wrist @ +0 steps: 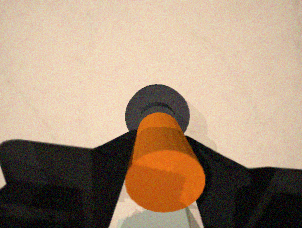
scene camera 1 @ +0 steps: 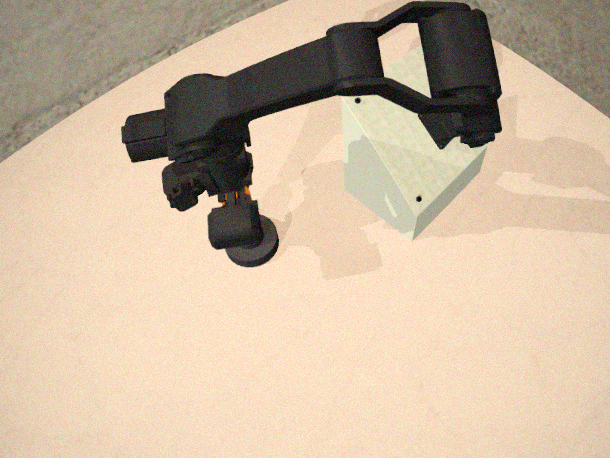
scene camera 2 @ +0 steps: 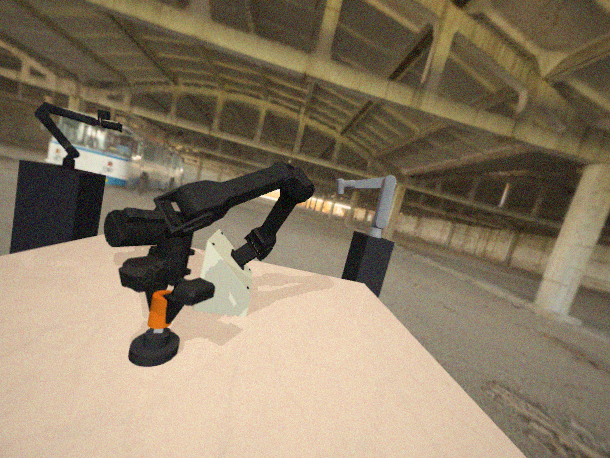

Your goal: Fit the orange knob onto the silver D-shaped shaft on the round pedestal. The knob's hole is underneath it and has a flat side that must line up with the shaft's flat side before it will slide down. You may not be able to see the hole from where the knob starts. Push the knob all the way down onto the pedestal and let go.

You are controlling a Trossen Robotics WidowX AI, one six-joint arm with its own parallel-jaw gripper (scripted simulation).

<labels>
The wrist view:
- my gripper: 159, 137
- orange knob: 164, 175, held by my gripper
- dark round pedestal: 155, 98
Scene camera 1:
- my gripper: 242, 217
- dark round pedestal: 254, 255
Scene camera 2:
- my gripper: 160, 318
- dark round pedestal: 155, 347
</labels>
